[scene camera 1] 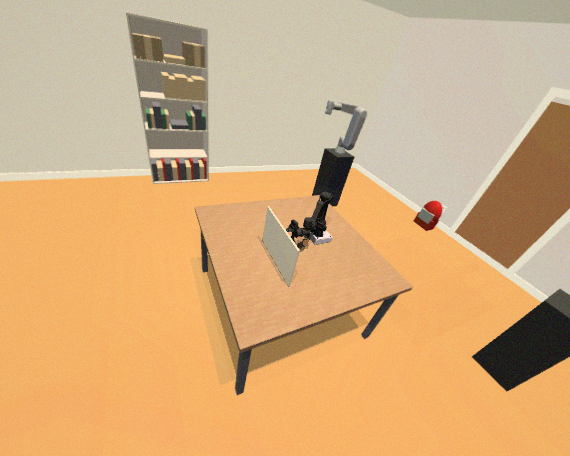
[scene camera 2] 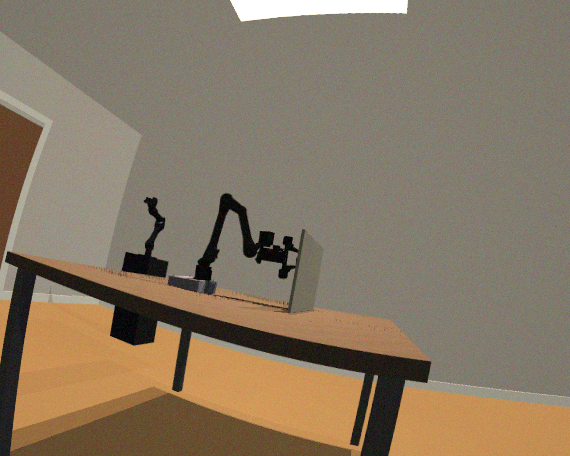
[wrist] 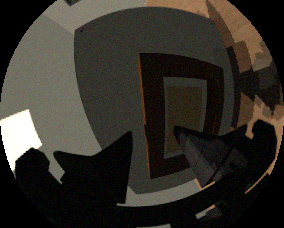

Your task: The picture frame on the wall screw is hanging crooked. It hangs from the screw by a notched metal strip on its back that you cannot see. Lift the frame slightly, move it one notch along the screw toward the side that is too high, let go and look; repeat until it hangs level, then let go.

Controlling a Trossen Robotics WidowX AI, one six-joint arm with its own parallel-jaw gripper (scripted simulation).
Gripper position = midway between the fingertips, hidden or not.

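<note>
From the wrist view I can see my gripper [wrist: 153, 132], a picture frame [wrist: 175, 90] and a wall panel [wrist: 106, 50]. Scene camera 2 shows me the wall panel [scene camera 2: 309, 260] too. In scene camera 1 you'd get the wall panel [scene camera 1: 284, 252] again, but scene camera 1 does not show the picture frame, which is hidden by the panel.
</note>
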